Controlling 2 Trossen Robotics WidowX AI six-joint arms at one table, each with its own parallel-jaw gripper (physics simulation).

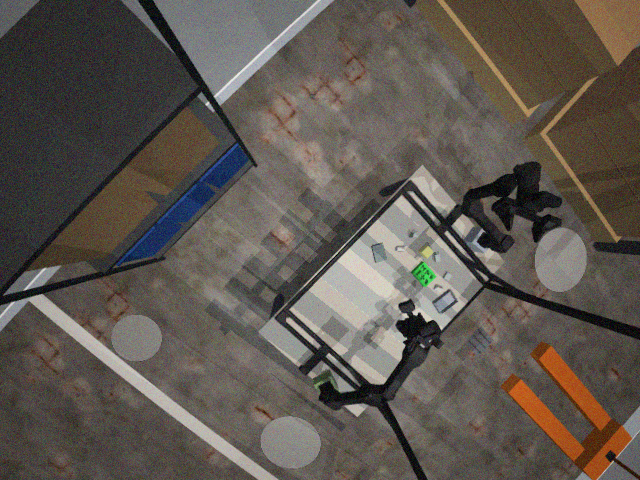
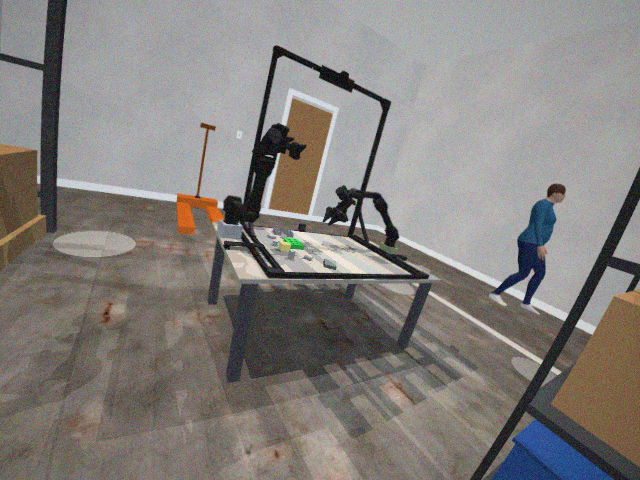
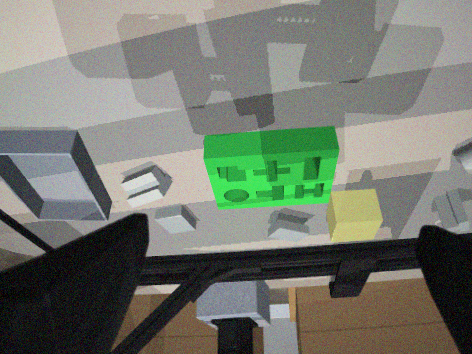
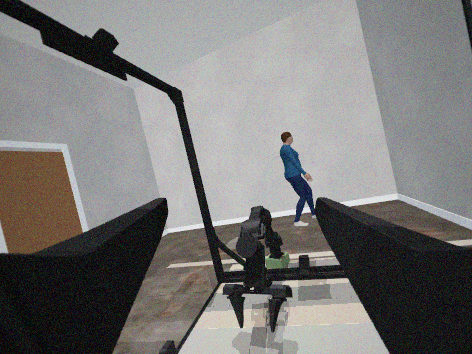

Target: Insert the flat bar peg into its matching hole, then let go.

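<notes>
The green hole block (image 1: pixel 423 273) (image 2: pixel 294 243) (image 3: pixel 272 167) lies on the table; its plain rectangular hole (image 3: pixel 311 168) looks empty. A small plain grey block (image 1: pixel 447 275) (image 3: pixel 176 219) beside it looks like the flat bar peg, though its shape is hard to confirm. My left gripper (image 1: pixel 418 331) (image 2: pixel 330 219) (image 3: pixel 285 233) (image 4: pixel 256 330) is open, pointing down above the table, apart from the pegs. My right gripper (image 1: pixel 524 227) (image 2: pixel 299 150) (image 4: pixel 242 205) is open and empty, raised high at its own side of the table.
A yellow block (image 1: pixel 425 251) (image 2: pixel 284 246) (image 3: pixel 354 215) sits next to the green block. Other grey pegs (image 3: pixel 145 185) (image 3: pixel 290 223) (image 3: pixel 452 210) lie around. A grey tray (image 1: pixel 444 301) (image 3: pixel 75 175) and a flat grey piece (image 1: pixel 378 252) (image 2: pixel 329 264) are on the table. A black frame (image 2: pixel 351 276) borders it.
</notes>
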